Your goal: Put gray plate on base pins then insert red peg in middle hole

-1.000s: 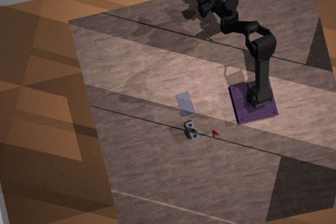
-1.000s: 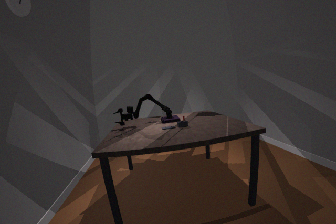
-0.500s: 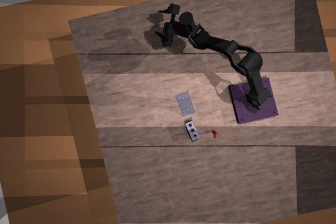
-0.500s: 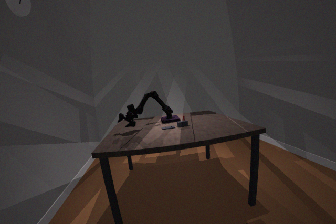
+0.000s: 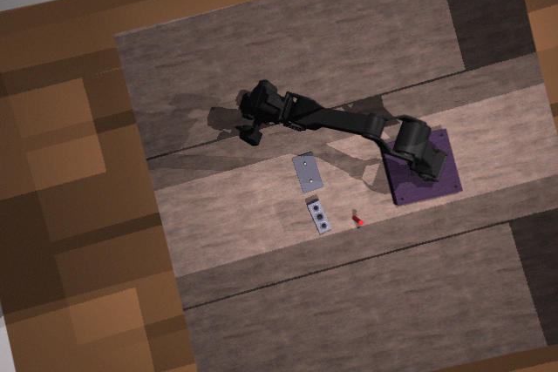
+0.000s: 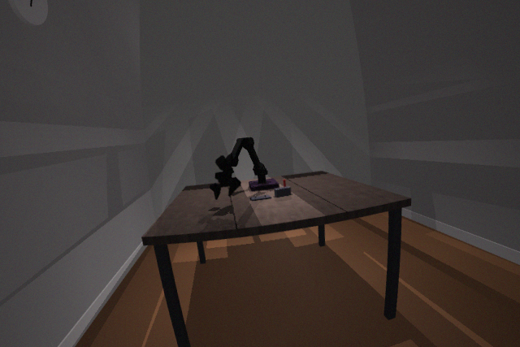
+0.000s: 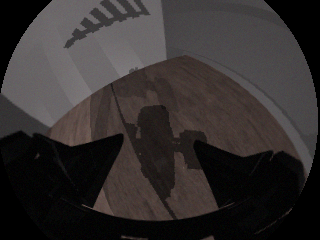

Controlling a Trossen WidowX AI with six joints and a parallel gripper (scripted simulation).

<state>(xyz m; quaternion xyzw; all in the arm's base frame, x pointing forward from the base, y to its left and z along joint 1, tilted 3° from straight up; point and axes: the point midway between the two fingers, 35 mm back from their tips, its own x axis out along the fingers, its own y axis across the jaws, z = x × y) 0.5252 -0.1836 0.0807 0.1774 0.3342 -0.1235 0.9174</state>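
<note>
Now: the gray plate 220 mm behind my gripper tip, 330 mm to the left of it and 30 mm below it. Round my gripper tip: base 200 mm behind, 190 mm to the left, 60 mm below; red peg 340 mm behind, 350 mm to the left, 30 mm below.
</note>
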